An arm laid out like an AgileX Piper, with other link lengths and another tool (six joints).
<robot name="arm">
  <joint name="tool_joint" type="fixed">
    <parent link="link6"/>
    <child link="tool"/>
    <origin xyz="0.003 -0.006 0.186" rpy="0 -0.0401 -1.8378"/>
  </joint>
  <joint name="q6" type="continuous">
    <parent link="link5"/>
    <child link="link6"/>
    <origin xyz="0 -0.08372 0" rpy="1.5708 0 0"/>
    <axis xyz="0 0 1"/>
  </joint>
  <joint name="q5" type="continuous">
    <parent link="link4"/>
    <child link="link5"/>
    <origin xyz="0 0 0" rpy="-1.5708 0 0"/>
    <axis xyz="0 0 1"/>
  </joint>
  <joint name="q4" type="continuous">
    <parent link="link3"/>
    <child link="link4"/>
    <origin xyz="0.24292 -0.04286 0" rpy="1.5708 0 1.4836"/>
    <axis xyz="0 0 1"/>
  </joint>
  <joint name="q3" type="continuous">
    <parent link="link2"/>
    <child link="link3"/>
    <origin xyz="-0.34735 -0.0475 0" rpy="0 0 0"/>
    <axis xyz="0 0 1"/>
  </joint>
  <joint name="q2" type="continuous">
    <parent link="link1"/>
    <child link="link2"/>
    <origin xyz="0 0 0" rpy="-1.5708 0 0"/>
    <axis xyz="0 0 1"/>
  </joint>
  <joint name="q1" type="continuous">
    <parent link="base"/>
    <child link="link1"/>
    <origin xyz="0 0 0.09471" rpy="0 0 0"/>
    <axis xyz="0 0 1"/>
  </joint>
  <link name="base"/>
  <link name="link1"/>
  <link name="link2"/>
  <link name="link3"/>
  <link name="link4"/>
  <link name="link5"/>
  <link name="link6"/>
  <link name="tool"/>
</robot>
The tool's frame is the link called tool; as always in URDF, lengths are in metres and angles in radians. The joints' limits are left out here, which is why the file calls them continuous.
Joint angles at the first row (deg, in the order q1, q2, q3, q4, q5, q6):
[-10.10 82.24 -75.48 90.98 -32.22 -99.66]
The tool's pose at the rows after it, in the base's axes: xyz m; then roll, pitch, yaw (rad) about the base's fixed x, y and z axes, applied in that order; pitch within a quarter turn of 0, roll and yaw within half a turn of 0:
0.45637 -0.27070 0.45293 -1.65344 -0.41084 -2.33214
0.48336 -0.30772 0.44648 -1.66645 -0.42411 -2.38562
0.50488 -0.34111 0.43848 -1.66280 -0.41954 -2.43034
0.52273 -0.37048 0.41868 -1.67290 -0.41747 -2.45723
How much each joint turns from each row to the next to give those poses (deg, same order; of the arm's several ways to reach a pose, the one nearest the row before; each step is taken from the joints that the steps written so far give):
[-3.49 6.97 -10.34 7.44 -2.17 -6.66]
[-2.91 7.64 -8.85 2.65 -0.80 -3.64]
[-2.58 6.52 -7.33 0.89 -0.01 -0.91]
[-2.19 5.62 -4.84 -0.03 0.46 0.50]

